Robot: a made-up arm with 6 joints.
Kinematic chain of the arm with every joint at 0, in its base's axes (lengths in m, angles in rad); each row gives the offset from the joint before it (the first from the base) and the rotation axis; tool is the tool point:
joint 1: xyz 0 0 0.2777 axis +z
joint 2: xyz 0 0 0 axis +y
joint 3: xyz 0 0 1.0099 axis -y
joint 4: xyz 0 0 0 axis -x
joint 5: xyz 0.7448 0 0 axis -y
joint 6: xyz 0 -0.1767 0 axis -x
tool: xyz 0 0 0
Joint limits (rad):
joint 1: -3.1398..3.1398
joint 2: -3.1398..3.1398
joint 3: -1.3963..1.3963
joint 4: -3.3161..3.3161
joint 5: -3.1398..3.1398
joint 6: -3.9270..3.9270
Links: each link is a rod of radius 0.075 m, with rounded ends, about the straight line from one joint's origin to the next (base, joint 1, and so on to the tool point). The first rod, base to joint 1, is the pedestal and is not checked.
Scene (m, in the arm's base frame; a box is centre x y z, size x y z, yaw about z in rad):
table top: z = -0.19
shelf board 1: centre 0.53 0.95 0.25 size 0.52 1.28 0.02 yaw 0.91
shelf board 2: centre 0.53 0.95 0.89 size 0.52 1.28 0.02 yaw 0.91
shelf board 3: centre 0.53 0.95 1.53 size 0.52 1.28 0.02 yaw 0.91
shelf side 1: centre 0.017 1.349 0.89 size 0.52 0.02 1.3 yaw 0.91
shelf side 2: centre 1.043 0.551 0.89 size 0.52 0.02 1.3 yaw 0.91
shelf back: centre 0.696 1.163 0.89 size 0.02 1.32 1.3 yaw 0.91
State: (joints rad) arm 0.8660 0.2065 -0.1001 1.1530 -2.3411 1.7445
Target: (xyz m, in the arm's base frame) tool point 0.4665 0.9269 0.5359
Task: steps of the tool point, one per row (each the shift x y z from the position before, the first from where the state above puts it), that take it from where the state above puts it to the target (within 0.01 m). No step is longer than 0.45 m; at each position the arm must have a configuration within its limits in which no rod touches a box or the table.
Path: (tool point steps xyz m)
1: -0.1290 -0.1697 0.0225
2: -0.1325 -0.1666 -0.0225
3: -0.0461 0.2097 -0.3558
4: -0.1671 0.0288 -0.3036
5: 0.1169 0.1832 0.0009
6: 0.1439 0.1522 -0.0009

